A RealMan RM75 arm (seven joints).
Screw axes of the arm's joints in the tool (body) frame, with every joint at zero. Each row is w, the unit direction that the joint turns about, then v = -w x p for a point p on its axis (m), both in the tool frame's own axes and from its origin. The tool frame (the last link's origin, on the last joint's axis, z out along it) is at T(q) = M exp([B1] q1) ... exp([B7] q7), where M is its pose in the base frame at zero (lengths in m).
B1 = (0, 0, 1, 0, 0, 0)
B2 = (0, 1, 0, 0.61, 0, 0)
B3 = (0, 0, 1, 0, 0, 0)
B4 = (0, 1, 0, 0.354, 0, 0)
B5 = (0, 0, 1, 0, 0, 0)
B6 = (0, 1, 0, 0.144, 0, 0)
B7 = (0, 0, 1, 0, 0, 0)
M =
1 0 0 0
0 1 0 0
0 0 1 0.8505
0 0 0 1
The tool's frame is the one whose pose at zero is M.
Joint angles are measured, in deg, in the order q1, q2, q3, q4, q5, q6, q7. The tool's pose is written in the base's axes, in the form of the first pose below.
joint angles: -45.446, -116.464, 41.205, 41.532, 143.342, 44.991, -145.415
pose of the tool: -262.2, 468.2, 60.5, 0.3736, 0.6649, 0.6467, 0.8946, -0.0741, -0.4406
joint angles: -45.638, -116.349, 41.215, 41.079, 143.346, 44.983, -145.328
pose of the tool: -262.1, 468.5, 59.5, 0.3736, 0.6682, 0.6434, 0.8945, -0.0760, -0.4405
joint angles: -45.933, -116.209, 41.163, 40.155, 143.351, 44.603, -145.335
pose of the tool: -262.9, 468.9, 57.4, 0.3691, 0.6721, 0.6419, 0.8957, -0.0731, -0.4386
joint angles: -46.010, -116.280, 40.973, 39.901, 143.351, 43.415, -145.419
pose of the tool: -263.7, 470.4, 58.4, 0.3674, 0.6620, 0.6533, 0.8954, -0.0618, -0.4409
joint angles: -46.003, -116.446, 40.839, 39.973, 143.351, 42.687, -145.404
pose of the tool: -263.8, 471.2, 58.9, 0.3679, 0.6540, 0.6610, 0.8949, -0.0561, -0.4427
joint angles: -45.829, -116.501, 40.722, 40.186, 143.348, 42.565, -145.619
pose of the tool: -264.7, 470.8, 59.9, 0.3633, 0.6513, 0.6662, 0.8965, -0.0496, -0.4403
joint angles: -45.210, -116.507, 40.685, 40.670, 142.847, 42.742, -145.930
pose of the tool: -267.6, 468.9, 61.8, 0.3503, 0.6490, 0.6753, 0.9017, -0.0385, -0.4307
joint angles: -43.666, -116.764, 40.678, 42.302, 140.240, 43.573, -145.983
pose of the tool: -270.5, 464.5, 65.5, 0.3182, 0.6370, 0.7021, 0.9191, -0.0256, -0.3933
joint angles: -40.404, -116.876, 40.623, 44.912, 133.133, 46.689, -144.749
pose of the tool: -275.1, 453.4, 71.9, 0.2486, 0.6199, 0.7443, 0.9541, -0.0242, -0.2986
